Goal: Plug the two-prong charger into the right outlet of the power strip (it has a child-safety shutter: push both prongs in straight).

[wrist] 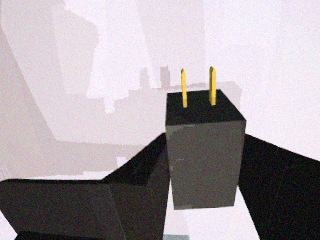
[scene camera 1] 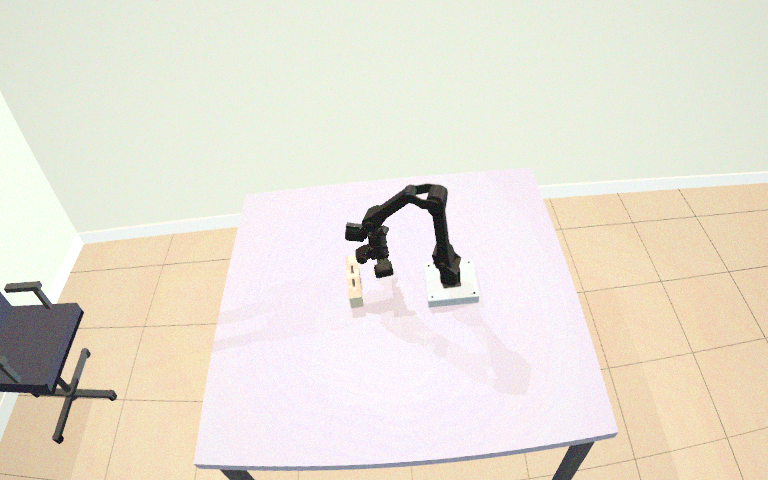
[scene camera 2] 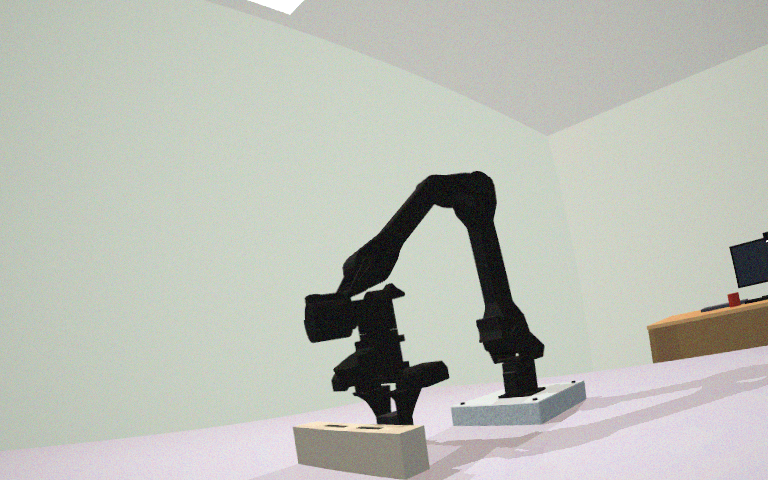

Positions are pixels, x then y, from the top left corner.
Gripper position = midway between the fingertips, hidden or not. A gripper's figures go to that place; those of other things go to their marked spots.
Labels:
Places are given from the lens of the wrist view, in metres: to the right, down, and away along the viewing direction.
my gripper (wrist: 196,137): 0.02, 0.01, 0.10
dark grey two-prong charger (wrist: 205,133): 0.02, 0.00, 0.07

